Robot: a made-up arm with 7 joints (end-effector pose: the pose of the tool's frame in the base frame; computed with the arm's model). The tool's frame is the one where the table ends.
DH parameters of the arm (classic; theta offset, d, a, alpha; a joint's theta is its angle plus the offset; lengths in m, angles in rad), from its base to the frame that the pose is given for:
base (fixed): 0 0 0 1.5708
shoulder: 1.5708 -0.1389 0 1.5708
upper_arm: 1.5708 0 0 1.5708
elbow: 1.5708 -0.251 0 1.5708
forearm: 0 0 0 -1.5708
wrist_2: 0 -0.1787 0 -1.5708
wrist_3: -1.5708 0 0 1.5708
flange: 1.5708 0 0 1.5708
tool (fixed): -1.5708 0 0 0
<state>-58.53 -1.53 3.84 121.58 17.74 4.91 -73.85</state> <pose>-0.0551 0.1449 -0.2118 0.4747 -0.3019 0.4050 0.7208</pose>
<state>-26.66 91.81 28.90 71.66 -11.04 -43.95 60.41</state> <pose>0.1738 0.4434 0.0153 0.1802 -0.1241 -0.8404 0.4959</pose>
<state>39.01 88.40 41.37 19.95 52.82 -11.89 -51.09</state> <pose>0.0176 0.5588 0.0510 0.3909 -0.4890 0.7797 0.0079</pose>
Working (the frame after each row of the table, in the pose's form):
after base (fixed): 0.0000 0.0000 0.0000 0.7071 0.0000 0.0000 0.7071
after shoulder: 0.0000 0.1389 0.0000 -0.4304 0.0000 -0.9026 0.0000
after upper_arm: 0.0000 0.1389 0.0000 0.6339 0.2954 -0.3132 0.6424
after elbow: 0.0044 0.3898 -0.0054 0.7638 0.0003 0.6453 0.0140
after forearm: 0.0044 0.3898 -0.0054 0.6013 -0.5444 0.3577 0.4627
after wrist_2: 0.0176 0.5588 0.0510 0.0291 -0.9060 -0.1619 0.3901
after wrist_3: 0.0176 0.5588 0.0510 -0.5953 0.6740 -0.1014 0.4255
after flange: 0.0176 0.5588 0.0510 0.0694 0.6222 -0.5569 0.5458

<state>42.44 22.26 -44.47 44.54 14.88 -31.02 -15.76</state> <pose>0.3248 0.2010 -0.2226 0.0956 -0.8023 -0.1869 0.5589</pose>
Working (the frame after each row of the table, in the pose's form):
after base (fixed): 0.0000 0.0000 0.0000 0.7071 0.0000 0.0000 0.7071
after shoulder: 0.0000 0.1389 0.0000 -0.4032 0.0000 -0.9151 0.0000
after upper_arm: 0.0000 0.1389 0.0000 0.3784 -0.1239 -0.5974 0.6962
after elbow: 0.1568 0.2340 -0.1714 0.8302 -0.3833 -0.0147 0.4046
after forearm: 0.1568 0.2340 -0.1714 0.1719 -0.5721 -0.3745 0.7092
after wrist_2: 0.3248 0.2010 -0.2226 -0.4634 -0.2192 -0.6145 0.5997
after wrist_3: 0.3248 0.2010 -0.2226 0.1959 0.9445 0.2214 0.1431
after flange: 0.3248 0.2010 -0.2226 -0.4997 -0.6349 0.2630 0.5273

